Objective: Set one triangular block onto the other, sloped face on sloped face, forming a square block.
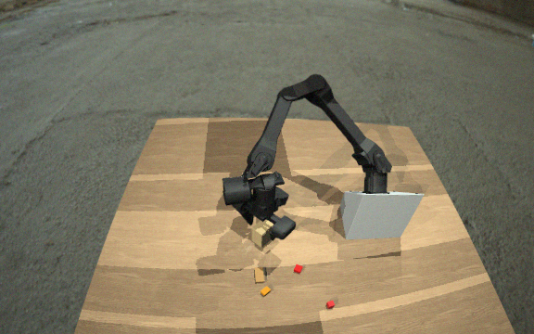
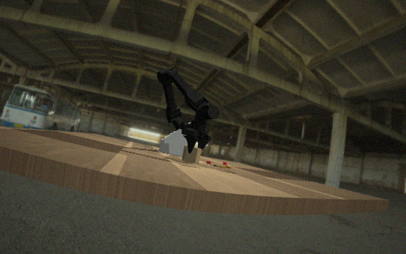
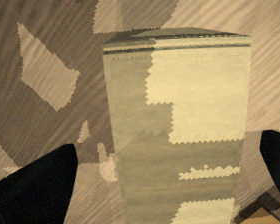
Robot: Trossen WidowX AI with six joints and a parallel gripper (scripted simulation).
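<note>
The tan triangular block is 10 mm above my gripper tip. Also, from my gripper tip: small tan block 30 mm ahead, 130 mm to the left, 40 mm below; then orange cube 20 mm ahead, 180 mm to the left, 40 mm below.
</note>
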